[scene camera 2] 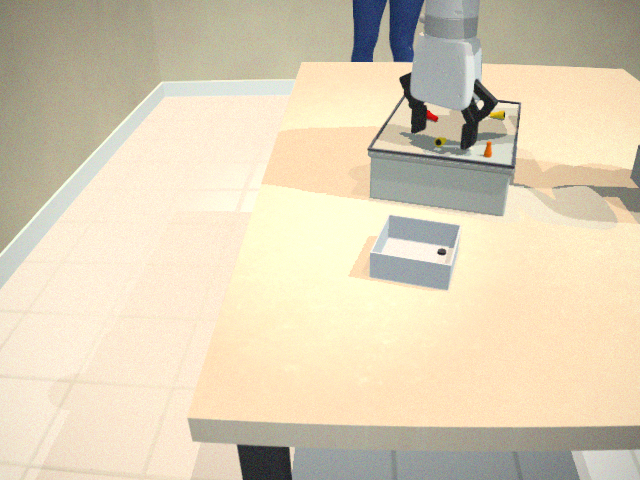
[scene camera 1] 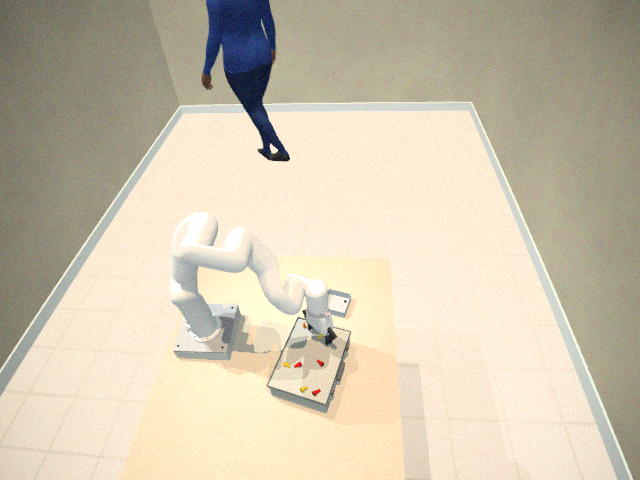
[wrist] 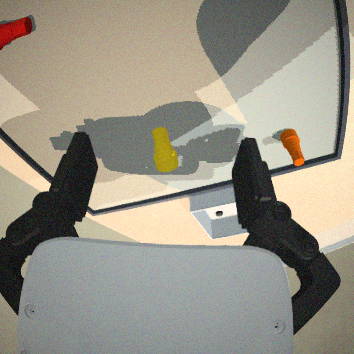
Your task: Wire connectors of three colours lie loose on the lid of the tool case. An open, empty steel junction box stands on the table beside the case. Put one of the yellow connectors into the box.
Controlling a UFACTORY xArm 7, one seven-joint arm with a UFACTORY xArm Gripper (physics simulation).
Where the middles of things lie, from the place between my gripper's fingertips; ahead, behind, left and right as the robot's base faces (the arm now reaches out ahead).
Now: the tool case point(scene camera 2: 405, 167) 9 cm to the right of my hand, 5 cm below it and 2 cm behind it. Also, from my hand: steel junction box point(scene camera 2: 409, 250) 21 cm to the left, 7 cm below, 3 cm ahead.
